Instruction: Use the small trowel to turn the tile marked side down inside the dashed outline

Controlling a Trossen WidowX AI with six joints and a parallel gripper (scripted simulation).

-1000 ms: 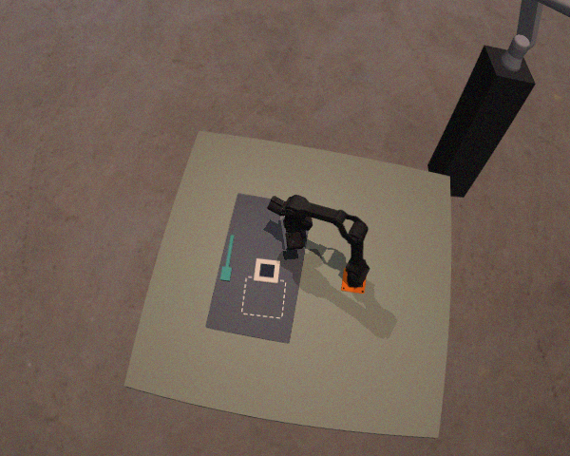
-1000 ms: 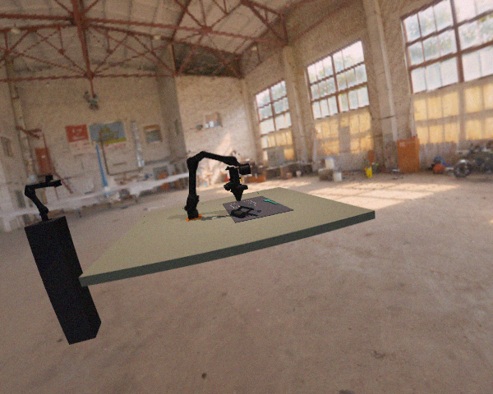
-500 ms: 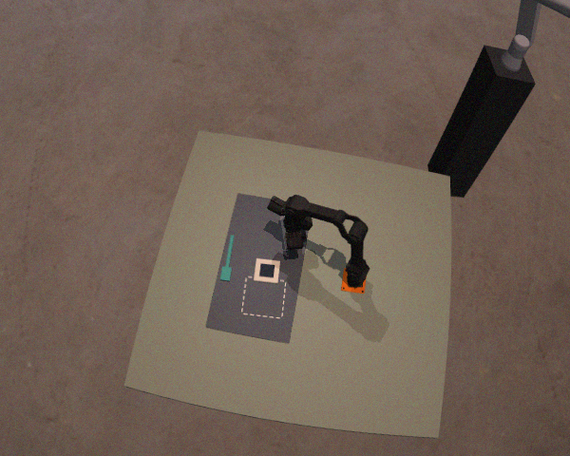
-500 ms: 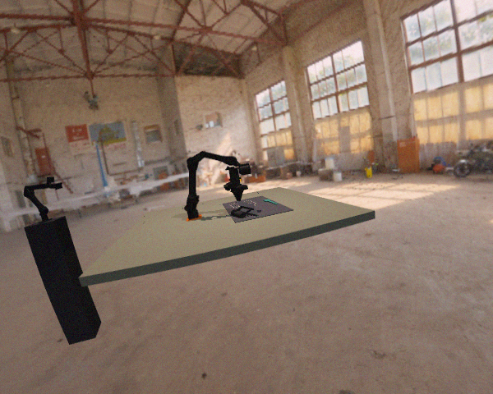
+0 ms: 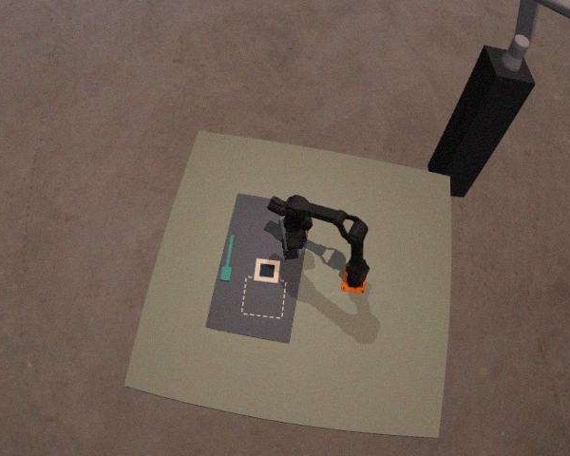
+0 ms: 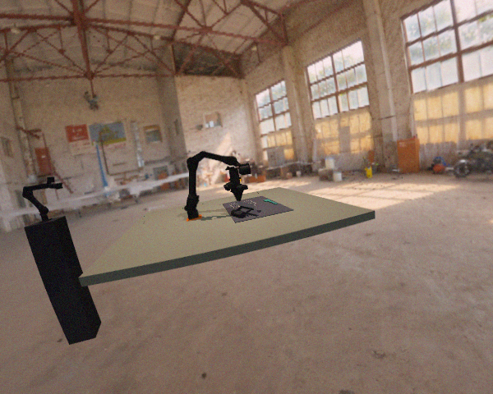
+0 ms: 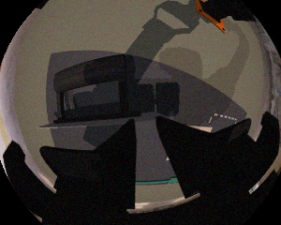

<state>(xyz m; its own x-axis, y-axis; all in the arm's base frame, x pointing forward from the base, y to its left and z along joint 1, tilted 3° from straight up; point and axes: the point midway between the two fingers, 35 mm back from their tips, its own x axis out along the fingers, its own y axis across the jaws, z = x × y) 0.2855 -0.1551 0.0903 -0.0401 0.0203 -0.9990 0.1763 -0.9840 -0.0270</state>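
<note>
Right now the dark grey mat is 110 mm ahead of my gripper tip, 100 mm to the left of it and 90 mm below it. Also, from my gripper tip: tile: 90 mm ahead, 130 mm to the left, 70 mm below; teal trowel: 260 mm ahead, 100 mm to the left, 70 mm below.
</note>
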